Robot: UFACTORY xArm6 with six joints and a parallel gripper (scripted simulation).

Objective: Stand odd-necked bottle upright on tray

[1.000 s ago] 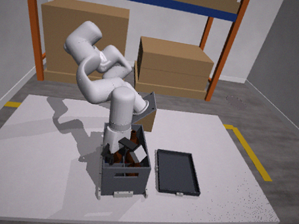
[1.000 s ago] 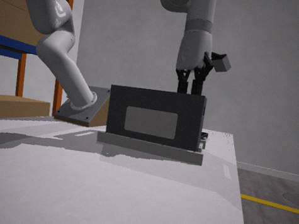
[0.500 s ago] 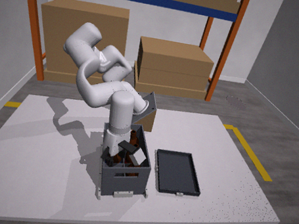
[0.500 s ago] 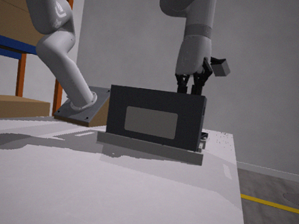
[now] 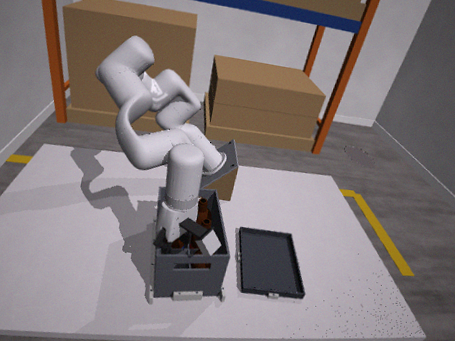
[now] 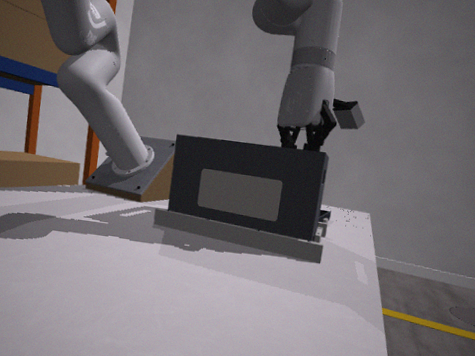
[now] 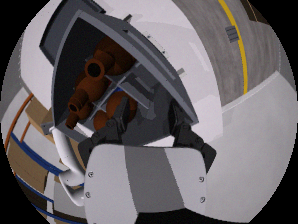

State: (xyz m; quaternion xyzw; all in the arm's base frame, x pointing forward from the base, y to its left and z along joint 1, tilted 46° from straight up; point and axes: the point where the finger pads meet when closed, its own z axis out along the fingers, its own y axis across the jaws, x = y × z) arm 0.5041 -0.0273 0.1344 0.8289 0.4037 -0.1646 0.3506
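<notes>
My gripper is now 9 cm past the dark grey crate, 8 cm above it and 3 cm to the right of it. From my hand the other things lie so: glass bottle (19 cm behind, 8 cm below, 7 cm to the left); dark tray (31 cm to the left, 15 cm below, 10 cm behind).
</notes>
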